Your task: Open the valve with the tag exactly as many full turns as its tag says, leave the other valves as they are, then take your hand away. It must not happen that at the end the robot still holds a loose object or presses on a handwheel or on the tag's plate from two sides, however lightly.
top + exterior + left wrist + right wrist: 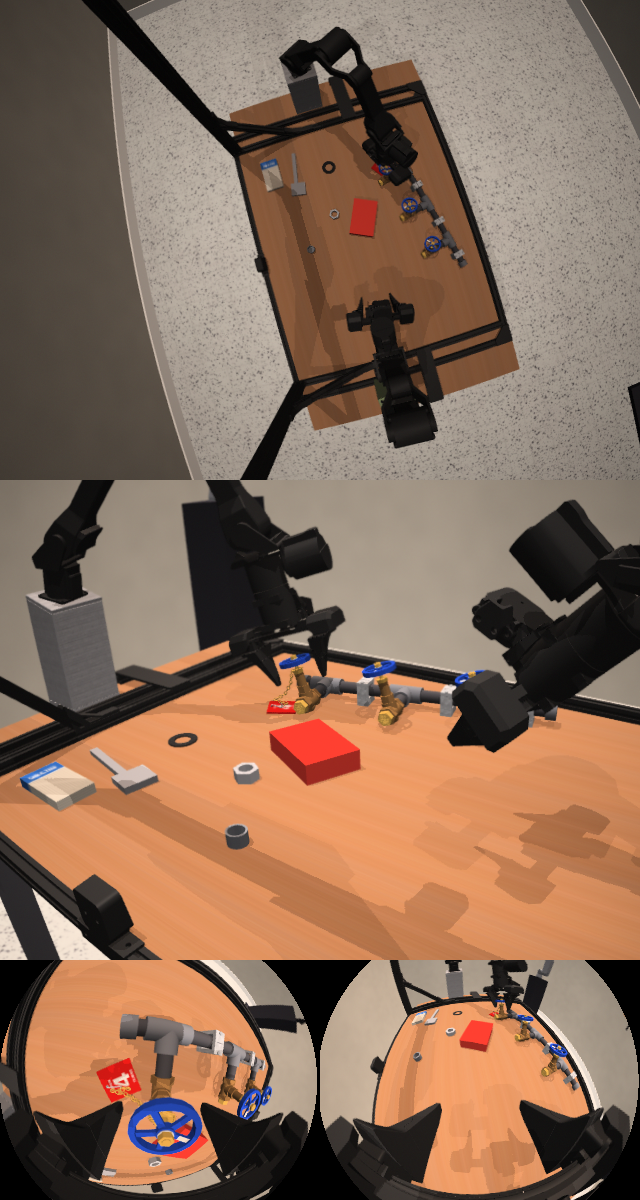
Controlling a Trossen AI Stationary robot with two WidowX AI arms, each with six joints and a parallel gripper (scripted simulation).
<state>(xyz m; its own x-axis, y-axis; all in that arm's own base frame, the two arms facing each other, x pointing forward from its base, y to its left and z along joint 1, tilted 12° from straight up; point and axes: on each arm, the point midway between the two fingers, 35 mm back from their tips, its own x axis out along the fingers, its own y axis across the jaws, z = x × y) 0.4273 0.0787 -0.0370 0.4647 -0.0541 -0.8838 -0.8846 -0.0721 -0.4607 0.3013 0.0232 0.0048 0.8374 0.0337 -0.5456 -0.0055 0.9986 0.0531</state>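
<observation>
Now: the red tag 90 mm below my left hand, 40 mm to the left of it and 10 mm behind it. Also, from my left hand: box 380 mm behind, 120 mm to the left, 80 mm below; then red block 120 mm to the right, 110 mm behind, 80 mm below; then grey t-shaped piece 300 mm behind, 90 mm below, 80 mm to the left.
</observation>
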